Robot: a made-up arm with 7 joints. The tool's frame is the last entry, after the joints.
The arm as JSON. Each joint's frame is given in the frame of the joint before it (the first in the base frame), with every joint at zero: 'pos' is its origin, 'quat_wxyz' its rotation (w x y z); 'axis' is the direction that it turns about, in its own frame. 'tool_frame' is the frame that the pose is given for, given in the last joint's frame.
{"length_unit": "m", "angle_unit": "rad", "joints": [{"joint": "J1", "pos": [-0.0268, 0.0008, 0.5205], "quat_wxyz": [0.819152, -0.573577, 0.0, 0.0], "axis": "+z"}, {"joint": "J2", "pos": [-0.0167, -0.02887, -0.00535], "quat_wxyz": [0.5, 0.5, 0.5, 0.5], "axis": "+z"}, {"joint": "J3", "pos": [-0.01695, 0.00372, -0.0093], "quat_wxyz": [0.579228, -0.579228, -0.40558, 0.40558], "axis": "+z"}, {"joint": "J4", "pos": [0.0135, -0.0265, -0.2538], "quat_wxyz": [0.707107, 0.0, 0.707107, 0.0], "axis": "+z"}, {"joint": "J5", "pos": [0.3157, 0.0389, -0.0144], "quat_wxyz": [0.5, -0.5, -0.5, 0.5], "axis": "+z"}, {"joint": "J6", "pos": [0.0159, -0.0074, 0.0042], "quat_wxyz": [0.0, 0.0, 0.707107, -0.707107], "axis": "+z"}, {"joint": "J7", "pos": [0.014, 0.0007, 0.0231], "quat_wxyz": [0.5, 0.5, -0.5, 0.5], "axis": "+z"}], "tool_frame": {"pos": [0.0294, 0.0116, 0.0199], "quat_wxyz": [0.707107, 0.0, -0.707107, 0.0]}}
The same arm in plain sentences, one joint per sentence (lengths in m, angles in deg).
The arm has seven revolute joints in a row. What follows holds with every joint at zero, and every direction is one of the base frame's. The first joint is mounted 0.0268 m along -x and 0.0008 m along +y and 0.5205 m along +z from the base frame's origin and rotates about the direction (0, 0.9397, 0.342). The second joint is mounted 0.0167 m along -x and 0.0149 m along -y and 0.0253 m along +z from the first joint and rotates about +x. The third joint is mounted 0.0093 m along -x and 0.0023 m along -y and 0.0172 m along +z from the second joint and rotates about +z. The fourth joint is mounted 0.0265 m along +x and 0.0135 m along +y and 0.2538 m along -z from the third joint and rotates about +y. The fifth joint is mounted 0.0389 m along -x and 0.0144 m along -y and 0.3157 m along -z from the fourth joint and rotates about +z. The sixth joint is mounted 0.0159 m along -x and 0.0074 m along +y and 0.0042 m along +z from the fifth joint and rotates about +y. The seventh joint is mounted 0.014 m along +x and 0.0231 m along +y and 0.0007 m along -z from the sixth joint and rotates about +z. The tool frame, which is the frame that the pose is given for, is mounted 0.0116 m along -x and 0.0294 m along +y and 0.0199 m along +z from the seventh joint; its axes are the base frame's turned by roll 90, pitch -90 and yaw 0 deg (as in URDF: about the fixed x, then y, then z).
